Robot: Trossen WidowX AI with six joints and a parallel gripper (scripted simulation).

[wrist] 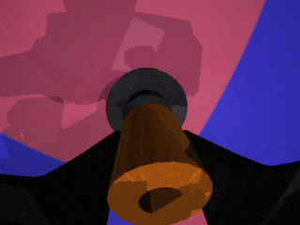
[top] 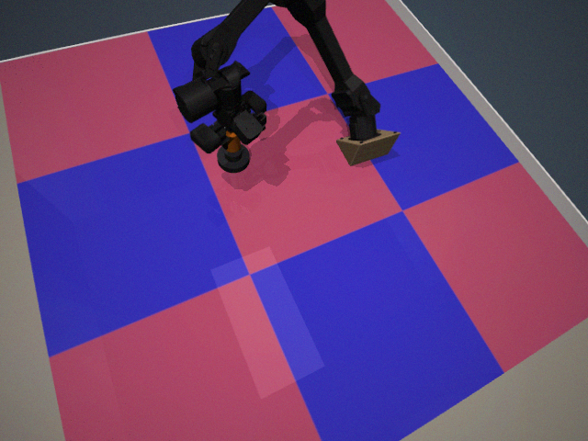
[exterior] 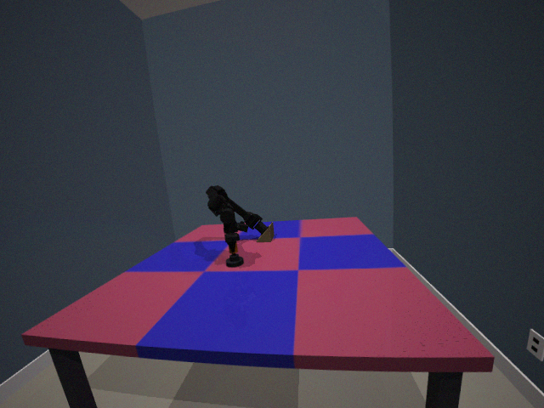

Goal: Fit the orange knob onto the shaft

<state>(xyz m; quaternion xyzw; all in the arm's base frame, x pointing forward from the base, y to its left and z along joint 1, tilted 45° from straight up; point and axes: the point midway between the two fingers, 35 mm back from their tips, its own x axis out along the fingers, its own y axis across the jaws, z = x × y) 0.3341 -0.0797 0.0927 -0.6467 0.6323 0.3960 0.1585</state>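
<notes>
Right now the orange knob is 2 cm above my gripper tip. Round my gripper tip: pedestal: 4 cm below.
</notes>
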